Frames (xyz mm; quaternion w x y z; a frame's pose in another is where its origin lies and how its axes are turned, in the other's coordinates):
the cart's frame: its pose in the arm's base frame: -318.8 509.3 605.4 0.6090 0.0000 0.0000 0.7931
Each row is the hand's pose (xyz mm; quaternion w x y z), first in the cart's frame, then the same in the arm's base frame.
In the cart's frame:
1: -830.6 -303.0 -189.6 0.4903 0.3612 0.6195 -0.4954
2: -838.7 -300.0 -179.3 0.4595 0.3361 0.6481 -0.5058
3: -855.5 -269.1 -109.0 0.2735 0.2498 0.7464 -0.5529
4: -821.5 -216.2 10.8 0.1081 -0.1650 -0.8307 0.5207
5: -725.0 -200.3 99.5 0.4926 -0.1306 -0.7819 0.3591
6: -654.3 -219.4 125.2 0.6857 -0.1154 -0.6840 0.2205
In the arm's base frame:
1: 188.4 -214.9 415.8 0.6915 -0.2714 0.6638 0.0872
2: 187.5 -223.5 426.1 0.6810 -0.3093 0.6613 0.0564
3: 162.0 -247.7 496.4 0.6051 -0.4399 0.6527 -0.1198
4: 102.1 -228.5 616.2 0.3471 -0.5583 0.6368 -0.4028
5: 61.9 -139.4 704.9 0.0152 0.5406 -0.5798 0.6094
6: 62.1 -66.2 730.6 0.2427 0.4722 -0.5081 0.6782

